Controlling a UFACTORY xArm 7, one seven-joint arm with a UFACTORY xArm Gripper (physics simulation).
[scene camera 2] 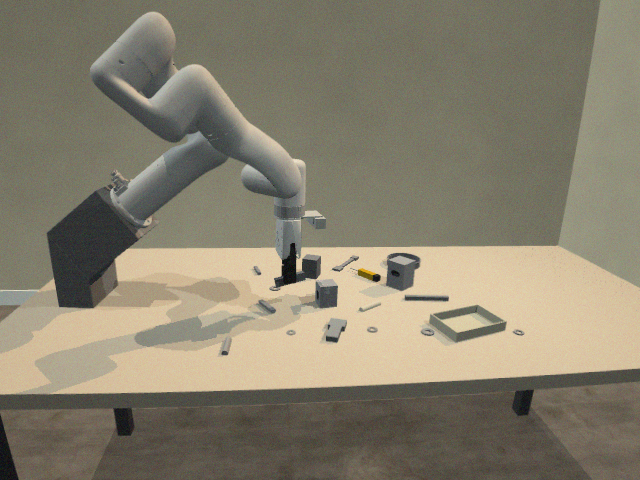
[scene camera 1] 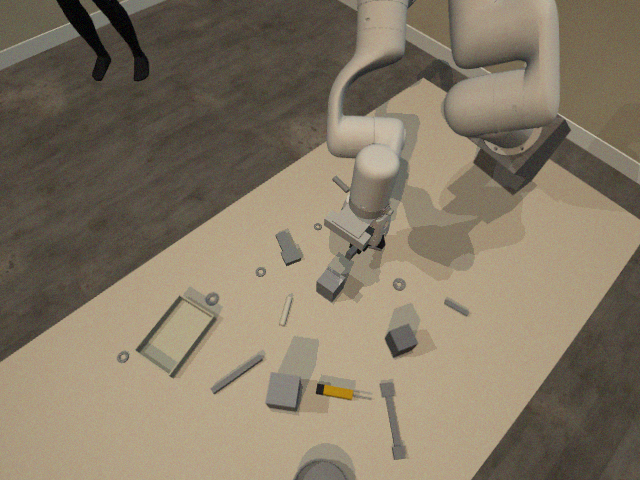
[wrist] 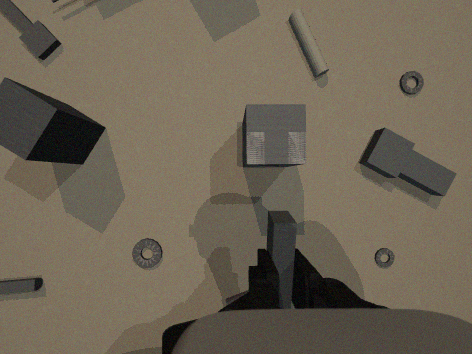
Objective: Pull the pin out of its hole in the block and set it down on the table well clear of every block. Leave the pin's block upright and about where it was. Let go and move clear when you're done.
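Places are measured from the arm's base along level axes (x ahead, y left, z up), in centimetres.
Pixels of known places: gripper, fingertip midpoint: (scene camera 2: 288, 281) (wrist: 276, 269); arm's base, origin of the base link: (scene camera 2: 130, 207).
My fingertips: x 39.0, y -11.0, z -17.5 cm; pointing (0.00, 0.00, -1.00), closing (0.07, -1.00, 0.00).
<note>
For each thing: its top centre in the pictures, then the offset to it from my fingertips. "*": a spot on its surface instead.
- grey square-section pin, middle of its top: (wrist: 285, 282) (scene camera 1: 358, 242) (scene camera 2: 289, 272) dx +0.3, dy +0.0, dz +2.4 cm
- pin's grey block, middle of its top: (wrist: 276, 134) (scene camera 1: 331, 279) (scene camera 2: 326, 282) dx +10.0, dy +0.5, dz -1.1 cm
- washer, middle of its top: (wrist: 146, 253) (scene camera 1: 399, 284) dx -2.3, dy +12.0, dz -6.8 cm
- grey peg, middle of its top: (wrist: 4, 289) (scene camera 1: 457, 307) dx -6.5, dy +25.7, dz -6.2 cm
- stepped grey piece, middle of its top: (wrist: 413, 164) (scene camera 2: 335, 327) (scene camera 1: 286, 246) dx +9.0, dy -14.8, dz -5.8 cm
- pale rod, middle of its top: (wrist: 311, 39) (scene camera 1: 285, 310) (scene camera 2: 370, 303) dx +21.0, dy -3.4, dz -6.1 cm
- yellow tool, middle of its top: (scene camera 1: 344, 393) (scene camera 2: 364, 270) dx +25.8, dy +18.2, dz -5.3 cm
- tray, surface spot: (scene camera 1: 154, 363) * dx +48.3, dy -15.0, dz -4.6 cm
The grey square-section pin (scene camera 1: 352, 251) (scene camera 2: 299, 276) (wrist: 282, 232) is out of the block and held roughly level above the table, one end pointing toward the block. My gripper (scene camera 1: 364, 248) (scene camera 2: 289, 280) (wrist: 276, 269) is shut on the pin; its fingers hide part of it. The pin's grey block (scene camera 1: 329, 286) (scene camera 2: 326, 293) (wrist: 275, 120) stands upright, with a gap between it and the pin in the wrist view. Its hole (scene camera 2: 318, 295) shows dark on the side facing the gripper.
Other blocks (scene camera 1: 401, 341) (scene camera 1: 283, 391) stand farther out. A washer (scene camera 1: 399, 284) (wrist: 147, 253), a grey peg (scene camera 1: 456, 306) and a stepped grey piece (scene camera 1: 288, 248) (wrist: 407, 162) lie around the gripper. A pale rod (scene camera 1: 285, 310), yellow tool (scene camera 1: 337, 392) and tray (scene camera 1: 154, 363) lie beyond.
</note>
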